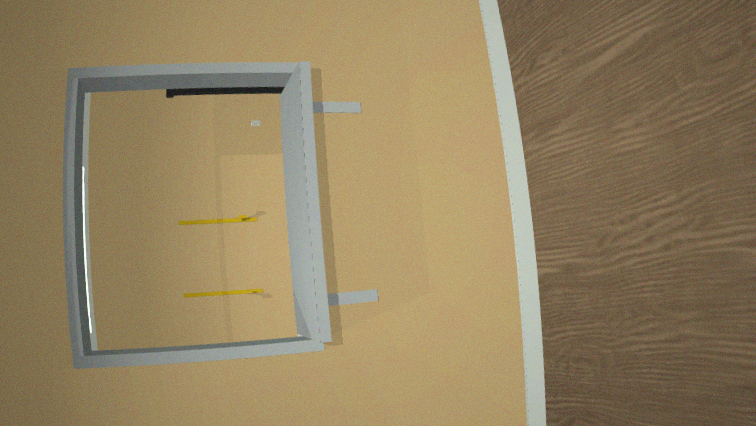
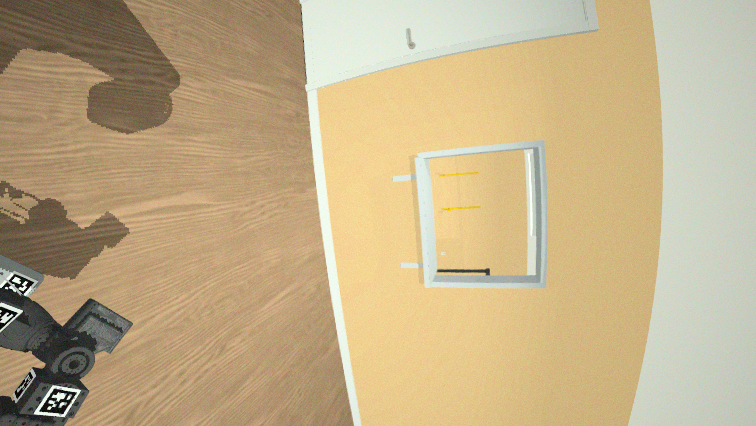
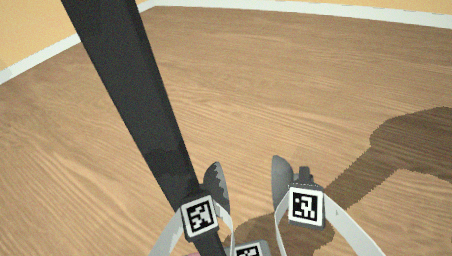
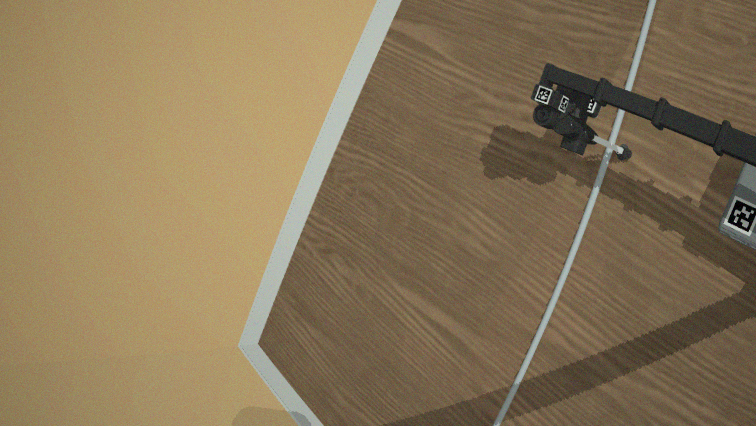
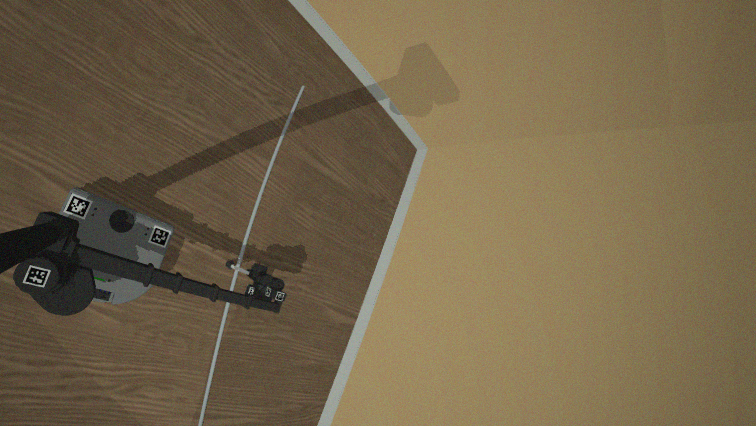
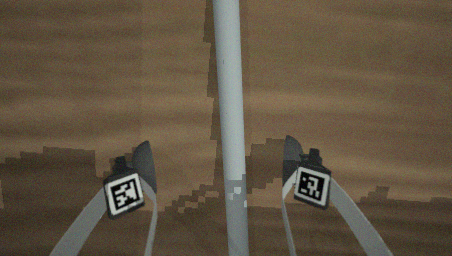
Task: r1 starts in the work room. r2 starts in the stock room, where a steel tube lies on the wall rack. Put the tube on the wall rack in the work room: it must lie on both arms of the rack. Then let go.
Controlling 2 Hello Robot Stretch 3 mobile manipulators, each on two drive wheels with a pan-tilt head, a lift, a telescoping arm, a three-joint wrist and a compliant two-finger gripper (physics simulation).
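Note:
The grey steel tube (image 4: 570, 261) (image 5: 268, 174) (image 6: 230, 100) lies on the stock room floor, partly in shadow. r2's gripper (image 4: 611, 146) (image 5: 238, 267) (image 6: 218, 160) is low over it and open, with the tube running between its spread fingers; whether it is at finger height I cannot tell. r1's gripper (image 3: 249, 180) is open and empty above the work room floor. Through the wall opening show two yellow rack arms, one (image 1: 216, 221) (image 2: 461, 207) and the other (image 1: 222, 293) (image 2: 459, 174), with no tube on them. The work room's rack does not show.
The grey-framed opening (image 1: 185, 67) (image 2: 540, 211) has a sill on two brackets. r2's black mast (image 1: 227, 91) (image 2: 462, 270) shows through it. A white door (image 2: 449, 37) is beside it. r2's base (image 5: 119, 232) stands beside the tube, near a room corner (image 5: 420, 149).

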